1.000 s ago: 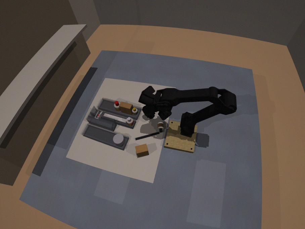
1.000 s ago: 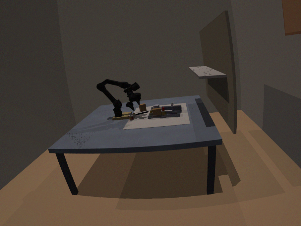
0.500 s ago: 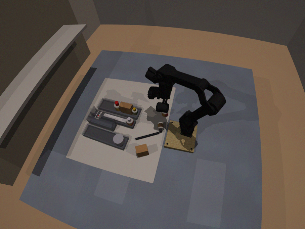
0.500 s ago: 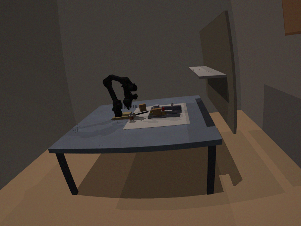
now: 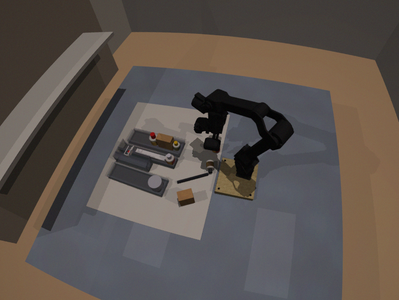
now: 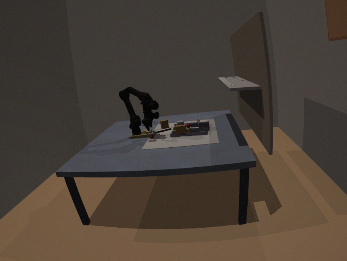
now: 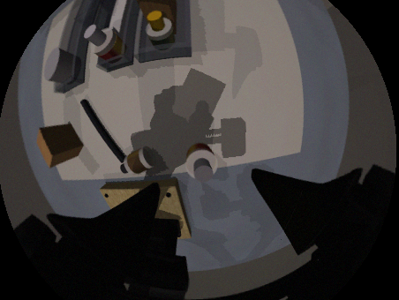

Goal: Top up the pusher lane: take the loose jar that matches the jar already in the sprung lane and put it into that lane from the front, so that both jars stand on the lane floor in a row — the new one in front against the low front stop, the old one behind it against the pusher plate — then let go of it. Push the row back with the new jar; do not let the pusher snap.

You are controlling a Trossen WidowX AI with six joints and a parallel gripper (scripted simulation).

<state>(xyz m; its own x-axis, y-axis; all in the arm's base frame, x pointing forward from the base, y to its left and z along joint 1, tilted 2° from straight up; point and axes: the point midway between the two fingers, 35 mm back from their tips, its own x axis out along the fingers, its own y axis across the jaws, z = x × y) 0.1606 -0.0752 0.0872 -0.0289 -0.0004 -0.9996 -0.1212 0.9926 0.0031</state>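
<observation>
The yellow-lidded jar lies 18 cm ahead of my gripper tip, 5 cm to the left of it and 4 cm below it. From my gripper tip the other things lie so: black rod (17 cm to the left, 7 cm below, 5 cm ahead); then red-lidded jar (29 cm ahead, 6 cm to the left, 3 cm below); then brown jar (10 cm to the left, 6 cm below, 1 cm behind).
</observation>
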